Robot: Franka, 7 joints.
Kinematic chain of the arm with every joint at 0, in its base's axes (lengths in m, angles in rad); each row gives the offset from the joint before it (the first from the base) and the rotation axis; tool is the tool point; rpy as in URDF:
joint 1: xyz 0 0 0.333 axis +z
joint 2: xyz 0 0 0 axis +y
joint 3: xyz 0 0 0.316 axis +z
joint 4: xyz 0.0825 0 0 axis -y
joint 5: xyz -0.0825 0 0.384 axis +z
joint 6: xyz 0 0 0 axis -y
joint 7: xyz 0.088 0 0 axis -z
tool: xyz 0 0 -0.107 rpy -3.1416 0 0
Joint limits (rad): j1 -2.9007..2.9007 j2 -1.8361..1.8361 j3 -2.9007..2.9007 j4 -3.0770..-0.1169 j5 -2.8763..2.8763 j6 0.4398..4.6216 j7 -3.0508..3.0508
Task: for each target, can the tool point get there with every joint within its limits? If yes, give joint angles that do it. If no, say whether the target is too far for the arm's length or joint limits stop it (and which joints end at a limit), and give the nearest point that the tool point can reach.
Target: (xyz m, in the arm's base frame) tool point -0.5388 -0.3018 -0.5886
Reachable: no: too far | nearest point -0.4340 -0.2431 -0.3157 | short by 0.298 m
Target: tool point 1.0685 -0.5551 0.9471
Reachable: no: too far | nearest point 0.6782 -0.3523 0.7228 | short by 0.494 m
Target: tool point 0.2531 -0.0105 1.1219
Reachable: yes | joints -2.4276 -0.7690 0.3295 -0.9666 -0.9594 2.7178 1.0956
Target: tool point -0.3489 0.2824 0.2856
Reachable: yes | joints -2.1535 0.3678 -1.6881 -2.5030 -2.0361 2.6864 -0.1343
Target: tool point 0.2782 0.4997 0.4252
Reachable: yes | joints -0.7725 -0.6310 1.5108 -2.1109 1.8163 1.6214 1.9578
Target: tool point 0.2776 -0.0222 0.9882
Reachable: yes | joints -0.1660 -0.3498 0.2648 -1.4875 -2.2771 1.0542 -1.5670
